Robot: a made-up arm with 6 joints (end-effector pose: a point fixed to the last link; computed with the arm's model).
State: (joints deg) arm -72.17 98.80 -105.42 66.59 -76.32 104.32
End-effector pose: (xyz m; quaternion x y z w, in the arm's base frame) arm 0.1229 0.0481 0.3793 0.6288 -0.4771 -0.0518 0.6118
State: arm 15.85 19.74 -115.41 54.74 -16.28 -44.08
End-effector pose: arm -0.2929 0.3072 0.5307 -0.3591 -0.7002 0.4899 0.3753
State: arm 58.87 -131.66 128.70 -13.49 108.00 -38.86
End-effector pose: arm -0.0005 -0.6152 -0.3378 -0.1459 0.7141 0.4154 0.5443
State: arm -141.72 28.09 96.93 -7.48 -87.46 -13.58
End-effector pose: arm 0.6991 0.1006 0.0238 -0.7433 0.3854 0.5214 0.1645
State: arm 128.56 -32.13 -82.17 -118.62 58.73 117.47
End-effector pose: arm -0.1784 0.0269 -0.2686 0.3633 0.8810 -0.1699 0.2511
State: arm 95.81 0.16 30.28 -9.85 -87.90 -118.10
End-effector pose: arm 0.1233 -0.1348 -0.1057 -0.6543 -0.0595 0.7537 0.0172
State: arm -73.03 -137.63 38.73 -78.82 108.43 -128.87
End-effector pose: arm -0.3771 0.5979 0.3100 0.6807 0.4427 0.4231 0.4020
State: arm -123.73 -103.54 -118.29 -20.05 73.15 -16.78
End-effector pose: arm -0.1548 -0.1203 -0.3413 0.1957 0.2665 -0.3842 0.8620
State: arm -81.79 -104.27 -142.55 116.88 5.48 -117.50
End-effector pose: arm -0.2936 0.5726 0.1569 -0.5918 -0.6347 0.4935 0.0580
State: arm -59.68 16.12 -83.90 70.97 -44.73 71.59
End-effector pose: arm 0.2036 0.0683 0.1572 0.0680 0.0119 -0.1508 0.9862
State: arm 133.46 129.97 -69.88 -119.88 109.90 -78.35
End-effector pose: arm -0.2712 -0.4054 0.4559 -0.0434 0.9522 0.2942 0.0701
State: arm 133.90 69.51 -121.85 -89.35 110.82 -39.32
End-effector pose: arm -0.5416 -0.2285 0.2849 0.3574 0.7870 0.4914 0.1070
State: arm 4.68 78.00 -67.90 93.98 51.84 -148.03
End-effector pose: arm -0.5816 0.1313 0.4959 -0.4866 -0.3392 -0.8005 0.0859
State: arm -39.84 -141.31 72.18 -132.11 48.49 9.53
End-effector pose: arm -0.3578 -0.1165 0.6571 -0.0715 -0.6782 0.2561 0.6851
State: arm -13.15 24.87 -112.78 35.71 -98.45 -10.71
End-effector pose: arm 0.2280 0.1973 0.2559 -0.6236 0.1748 0.3675 0.6675
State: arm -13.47 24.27 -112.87 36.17 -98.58 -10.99
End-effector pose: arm 0.2282 0.1964 0.2561 -0.6289 0.1768 0.3625 0.6647
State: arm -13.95 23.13 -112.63 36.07 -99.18 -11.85
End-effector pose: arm 0.2307 0.1945 0.2505 -0.6393 0.1879 0.3582 0.6539
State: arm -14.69 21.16 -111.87 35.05 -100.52 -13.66
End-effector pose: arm 0.2366 0.1905 0.2357 -0.6570 0.2132 0.3557 0.6296
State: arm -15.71 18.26 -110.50 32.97 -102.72 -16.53
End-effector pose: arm 0.2455 0.1825 0.2100 -0.6800 0.2545 0.3559 0.5883
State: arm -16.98 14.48 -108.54 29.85 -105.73 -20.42
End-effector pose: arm 0.2554 0.1685 0.1732 -0.7034 0.3099 0.3603 0.5285
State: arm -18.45 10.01 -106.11 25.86 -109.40 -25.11
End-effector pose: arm 0.2627 0.1464 0.1272 -0.7201 0.3749 0.3699 0.4517
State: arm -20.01 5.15 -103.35 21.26 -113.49 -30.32
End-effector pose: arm 0.2636 0.1152 0.0760 -0.7238 0.4427 0.3855 0.3626
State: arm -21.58 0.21 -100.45 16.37 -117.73 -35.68
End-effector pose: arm 0.2552 0.0765 0.0250 -0.7110 0.5067 0.4064 0.2692
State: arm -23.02 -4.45 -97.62 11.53 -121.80 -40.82
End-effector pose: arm 0.2371 0.0346 -0.0205 -0.6834 0.5610 0.4309 0.1805
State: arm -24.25 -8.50 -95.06 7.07 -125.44 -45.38
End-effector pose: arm 0.2123 -0.0053 -0.0567 -0.6464 0.6026 0.4561 0.1044
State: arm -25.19 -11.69 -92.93 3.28 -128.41 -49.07
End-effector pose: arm 0.1860 -0.0382 -0.0826 -0.6082 0.6311 0.4792 0.0459
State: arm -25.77 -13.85 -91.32 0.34 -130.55 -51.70
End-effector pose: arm 0.1636 -0.0614 -0.0994 -0.5762 0.6481 0.4979 0.0065
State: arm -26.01 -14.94 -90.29 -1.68 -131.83 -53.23
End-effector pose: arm 0.1486 -0.0745 -0.1095 0.5550 -0.6560 -0.5112 0.0151
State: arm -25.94 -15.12 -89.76 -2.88 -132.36 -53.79
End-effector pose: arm 0.1416 -0.0789 -0.1150 0.5452 -0.6576 -0.5194 0.0225
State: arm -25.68 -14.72 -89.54 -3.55 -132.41 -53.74
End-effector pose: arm 0.1401 -0.0780 -0.1179 0.5429 -0.6558 -0.5243 0.0211
